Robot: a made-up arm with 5 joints. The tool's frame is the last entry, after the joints.
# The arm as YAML. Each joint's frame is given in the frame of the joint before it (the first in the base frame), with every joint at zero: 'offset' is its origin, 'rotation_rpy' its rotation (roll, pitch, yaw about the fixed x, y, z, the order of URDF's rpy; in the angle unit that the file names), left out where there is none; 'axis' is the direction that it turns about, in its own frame. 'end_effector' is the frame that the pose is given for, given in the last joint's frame.
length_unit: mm
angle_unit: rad
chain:
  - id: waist
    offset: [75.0, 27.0, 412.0]
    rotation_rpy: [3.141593, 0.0, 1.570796]
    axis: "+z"
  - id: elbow
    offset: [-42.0, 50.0, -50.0]
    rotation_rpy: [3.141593, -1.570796, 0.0]
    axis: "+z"
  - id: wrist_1
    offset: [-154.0, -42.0, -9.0]
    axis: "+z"
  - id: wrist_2
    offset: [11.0, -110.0, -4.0]
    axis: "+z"
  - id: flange
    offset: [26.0, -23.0, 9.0]
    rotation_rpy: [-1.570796, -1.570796, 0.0]
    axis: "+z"
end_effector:
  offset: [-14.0, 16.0, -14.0]
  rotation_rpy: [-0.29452, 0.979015, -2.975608]
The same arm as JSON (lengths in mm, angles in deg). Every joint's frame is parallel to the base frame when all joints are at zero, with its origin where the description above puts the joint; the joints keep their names.
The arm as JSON. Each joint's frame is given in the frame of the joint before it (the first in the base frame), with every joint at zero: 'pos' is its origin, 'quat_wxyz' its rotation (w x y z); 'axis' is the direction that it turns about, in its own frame. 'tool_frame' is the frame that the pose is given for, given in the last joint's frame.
{"length_unit": "mm", "angle_unit": "deg", "joints": [{"joint": "waist", "pos": [75.0, 27.0, 412.0], "quat_wxyz": [1.0, 0.0, 0.0, 0.0], "axis": "-z"}, {"joint": "elbow", "pos": [50.0, -42.0, 50.0], "quat_wxyz": [1.0, 0.0, 0.0, 0.0], "axis": "+y"}, {"joint": "wrist_1", "pos": [42.0, -9.0, 154.0], "quat_wxyz": [1.0, 0.0, 0.0, 0.0], "axis": "+y"}, {"joint": "wrist_2", "pos": [110.0, -4.0, -11.0], "quat_wxyz": [1.0, 0.0, 0.0, 0.0], "axis": "+y"}, {"joint": "flange", "pos": [23.0, 9.0, -26.0], "quat_wxyz": [1.0, 0.0, 0.0, 0.0], "axis": "-x"}], "tool_frame": {"pos": [14.0, -14.0, -16.0], "quat_wxyz": [0.812893, 0.504162, -0.192519, -0.219003]}}
